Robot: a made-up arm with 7 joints. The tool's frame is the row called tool. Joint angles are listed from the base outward. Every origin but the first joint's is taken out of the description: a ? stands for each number. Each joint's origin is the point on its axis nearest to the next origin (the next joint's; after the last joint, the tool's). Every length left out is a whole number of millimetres.
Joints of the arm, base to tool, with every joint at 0 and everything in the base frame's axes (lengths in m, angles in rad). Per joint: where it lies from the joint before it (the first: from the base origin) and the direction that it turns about. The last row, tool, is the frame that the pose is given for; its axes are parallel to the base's.
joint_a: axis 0 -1 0 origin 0 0.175 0
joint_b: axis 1 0 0 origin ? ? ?
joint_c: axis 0 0 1 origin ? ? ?
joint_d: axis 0 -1 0 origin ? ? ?
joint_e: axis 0 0 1 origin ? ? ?
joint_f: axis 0 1 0 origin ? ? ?
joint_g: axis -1 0 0 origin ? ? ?
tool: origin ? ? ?
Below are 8 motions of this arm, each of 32 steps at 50 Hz.
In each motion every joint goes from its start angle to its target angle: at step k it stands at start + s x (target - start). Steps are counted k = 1, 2, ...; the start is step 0. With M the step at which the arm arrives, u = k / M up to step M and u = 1 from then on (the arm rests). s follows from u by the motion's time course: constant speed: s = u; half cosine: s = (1 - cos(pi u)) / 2; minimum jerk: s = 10 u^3 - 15 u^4 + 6 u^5.
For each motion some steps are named. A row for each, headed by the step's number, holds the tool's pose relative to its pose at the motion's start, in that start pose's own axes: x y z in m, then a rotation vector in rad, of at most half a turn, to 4 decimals.
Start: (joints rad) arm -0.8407 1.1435 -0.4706 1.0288 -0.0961 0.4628 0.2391
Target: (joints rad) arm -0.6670 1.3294 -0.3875 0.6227 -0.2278 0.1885 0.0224
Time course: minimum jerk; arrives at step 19
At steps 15, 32:
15: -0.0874 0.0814 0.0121 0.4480 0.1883 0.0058
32: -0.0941 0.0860 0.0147 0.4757 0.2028 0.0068

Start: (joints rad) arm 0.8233 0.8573 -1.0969 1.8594 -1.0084 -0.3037 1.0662
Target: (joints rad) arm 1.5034 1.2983 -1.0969 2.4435 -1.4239 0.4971 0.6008
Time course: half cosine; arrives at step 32
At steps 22, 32:
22: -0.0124 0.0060 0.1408 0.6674 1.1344 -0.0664
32: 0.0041 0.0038 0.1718 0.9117 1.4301 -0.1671

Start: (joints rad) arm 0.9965 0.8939 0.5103 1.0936 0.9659 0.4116 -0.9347
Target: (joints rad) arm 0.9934 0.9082 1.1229 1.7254 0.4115 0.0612 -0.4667
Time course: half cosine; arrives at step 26
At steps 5, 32:
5: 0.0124 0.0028 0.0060 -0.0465 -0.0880 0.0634
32: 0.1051 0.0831 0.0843 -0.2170 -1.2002 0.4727

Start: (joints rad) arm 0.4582 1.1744 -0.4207 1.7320 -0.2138 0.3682 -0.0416
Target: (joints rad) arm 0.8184 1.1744 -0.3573 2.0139 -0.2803 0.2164 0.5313
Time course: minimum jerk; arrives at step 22
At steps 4, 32:
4: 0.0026 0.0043 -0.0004 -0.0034 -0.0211 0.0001
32: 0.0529 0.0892 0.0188 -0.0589 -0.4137 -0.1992

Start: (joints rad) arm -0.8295 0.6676 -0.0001 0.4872 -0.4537 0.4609 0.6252
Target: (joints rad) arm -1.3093 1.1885 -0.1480 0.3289 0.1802 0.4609 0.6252
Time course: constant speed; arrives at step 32
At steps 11, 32:
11: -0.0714 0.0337 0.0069 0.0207 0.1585 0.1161
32: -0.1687 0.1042 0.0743 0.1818 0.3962 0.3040

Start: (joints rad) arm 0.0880 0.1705 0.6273 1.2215 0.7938 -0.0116 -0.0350
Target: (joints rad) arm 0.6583 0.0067 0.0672 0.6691 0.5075 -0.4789 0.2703
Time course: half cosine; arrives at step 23
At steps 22, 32:
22: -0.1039 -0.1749 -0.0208 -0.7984 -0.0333 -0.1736
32: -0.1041 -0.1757 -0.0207 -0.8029 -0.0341 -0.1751

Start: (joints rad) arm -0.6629 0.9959 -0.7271 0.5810 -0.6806 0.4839 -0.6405
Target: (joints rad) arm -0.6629 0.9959 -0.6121 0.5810 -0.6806 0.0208 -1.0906
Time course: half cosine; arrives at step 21
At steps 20, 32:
20: -0.0070 0.0050 -0.0078 0.4639 -0.1945 0.3920
32: -0.0070 0.0050 -0.0078 0.4666 -0.1951 0.3945

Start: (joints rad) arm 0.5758 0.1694 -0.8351 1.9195 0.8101 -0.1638 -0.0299
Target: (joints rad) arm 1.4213 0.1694 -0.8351 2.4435 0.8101 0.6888 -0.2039
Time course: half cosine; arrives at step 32
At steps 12, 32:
12: 0.0529 -0.0203 -0.0346 -0.2212 0.0487 -0.1862
32: 0.1410 -0.0973 -0.0406 -0.5777 0.1091 -0.8328

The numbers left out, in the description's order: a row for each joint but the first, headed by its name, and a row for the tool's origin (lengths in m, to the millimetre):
joint_b: 0 0 0
joint_c: 0 0 -0.217
joint_d: 0 0 0
joint_e: 0 0 -0.185
joint_f: 0 0 0
joint_g: 0 0 0
tool: 0 0 0

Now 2 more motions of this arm.
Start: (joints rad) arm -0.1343 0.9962 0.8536 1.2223 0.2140 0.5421 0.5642
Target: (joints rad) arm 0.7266 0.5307 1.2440 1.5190 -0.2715 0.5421 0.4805
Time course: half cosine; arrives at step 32
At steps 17, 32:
17: 0.0141 -0.0129 0.0133 0.2745 -0.3734 0.3101
32: 0.0236 -0.0328 0.0194 0.4868 -0.5572 0.6417

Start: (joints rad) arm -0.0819 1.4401 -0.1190 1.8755 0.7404 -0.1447 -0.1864
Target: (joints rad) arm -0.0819 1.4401 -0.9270 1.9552 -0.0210 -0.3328 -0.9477
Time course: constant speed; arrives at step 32
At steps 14, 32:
14: -0.0317 -0.0474 0.0243 -0.0034 0.0126 -0.1728
32: -0.0530 -0.0992 0.0792 -0.0699 -0.1186 -0.2265

